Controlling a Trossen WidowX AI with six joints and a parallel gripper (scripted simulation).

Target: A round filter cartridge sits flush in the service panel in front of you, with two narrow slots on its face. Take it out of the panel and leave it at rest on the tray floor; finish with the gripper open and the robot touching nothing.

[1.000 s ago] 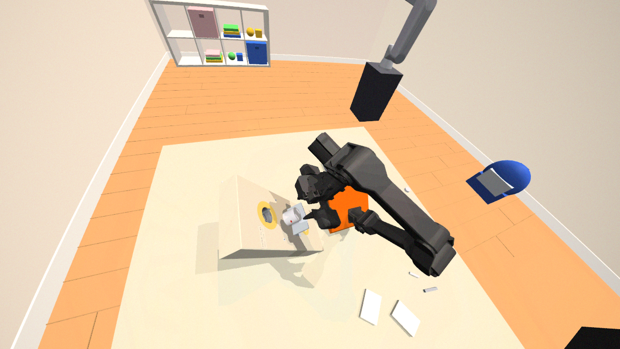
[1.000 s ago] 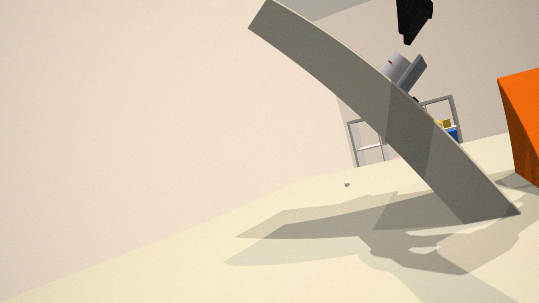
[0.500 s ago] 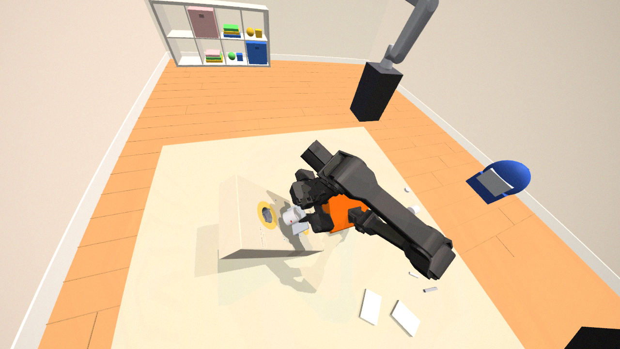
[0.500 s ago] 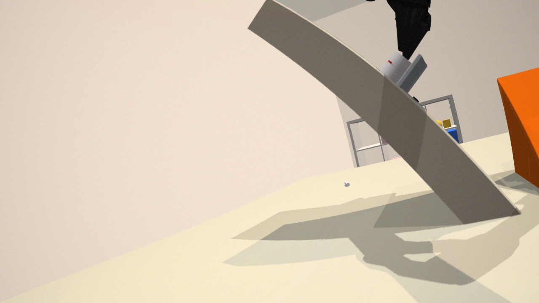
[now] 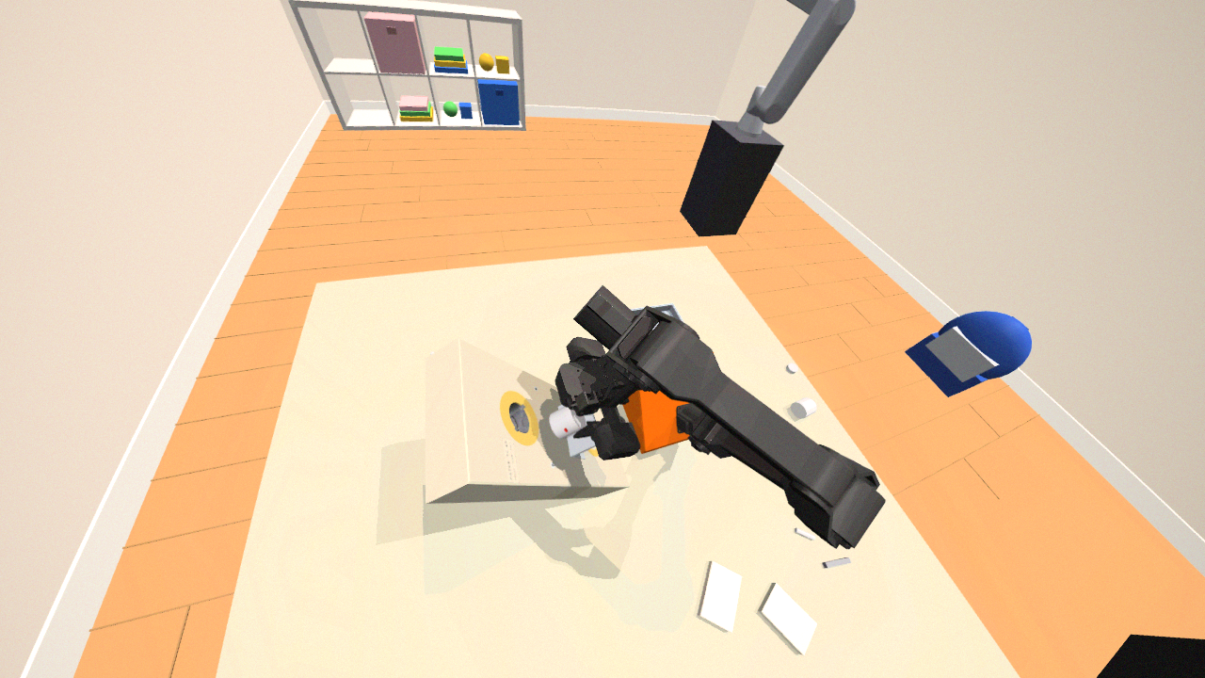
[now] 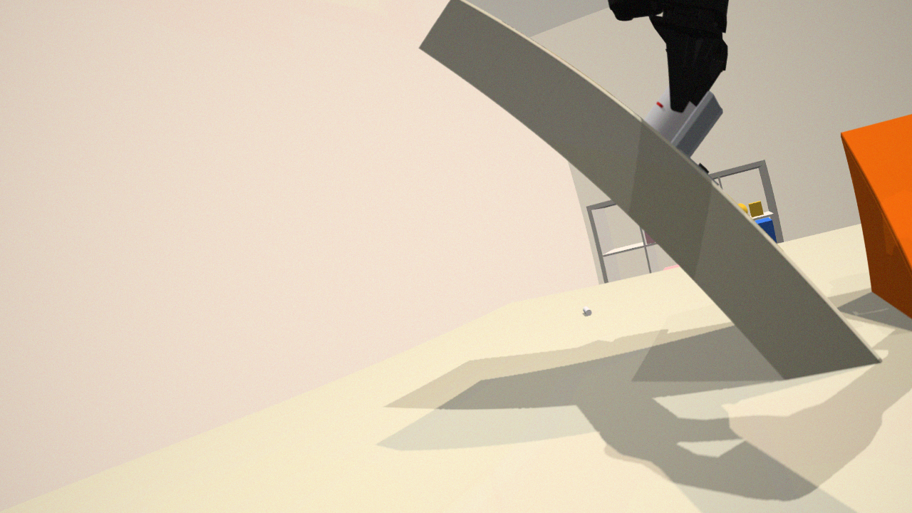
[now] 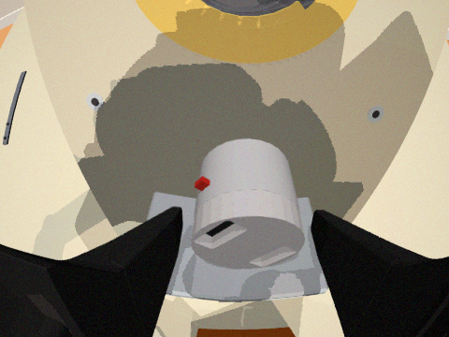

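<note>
My gripper tip is 340 mm past the grey tray, 280 mm to the left of it and 200 mm above it. Round my gripper tip: round grey filter cartridge: right at my gripper tip.
</note>
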